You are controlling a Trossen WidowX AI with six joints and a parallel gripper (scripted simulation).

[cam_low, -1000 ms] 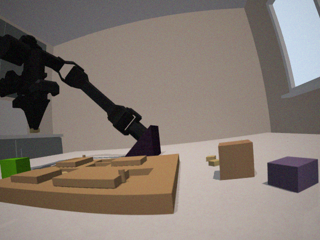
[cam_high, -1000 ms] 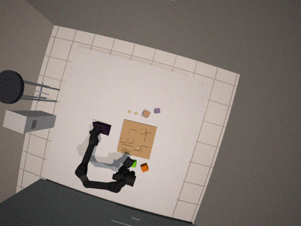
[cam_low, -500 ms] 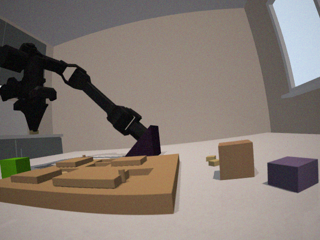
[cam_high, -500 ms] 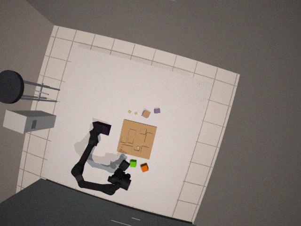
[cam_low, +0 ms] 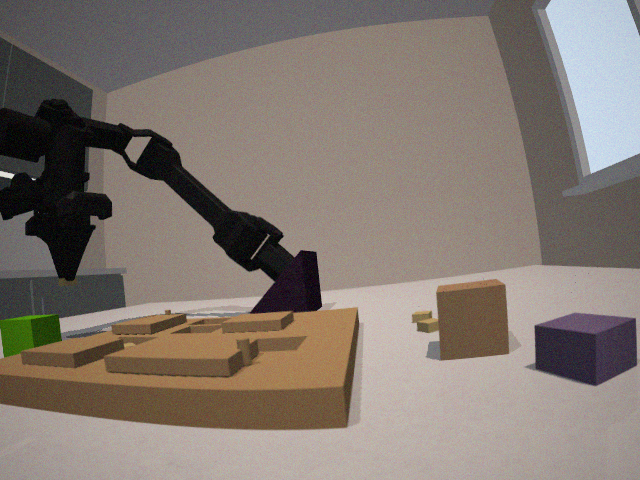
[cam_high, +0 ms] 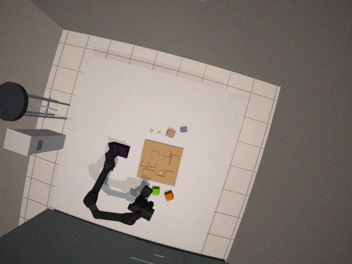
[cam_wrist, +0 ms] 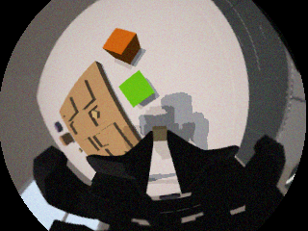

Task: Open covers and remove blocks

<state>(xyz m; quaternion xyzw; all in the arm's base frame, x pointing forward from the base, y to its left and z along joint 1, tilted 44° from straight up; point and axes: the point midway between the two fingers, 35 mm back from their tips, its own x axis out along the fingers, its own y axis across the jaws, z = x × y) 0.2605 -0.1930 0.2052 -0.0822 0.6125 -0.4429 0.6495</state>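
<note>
Now: gripper tip 20 cm to the right of the tan puzzle board, 8 cm short of it and 7 cm above it. The rest, counted from my gripper tip: orange block (18 cm ahead, 6 cm below, 2 cm to the right); brown block (45 cm to the left, 14 cm ahead, 6 cm below); green block (8 cm ahead, 6 cm below).
</note>
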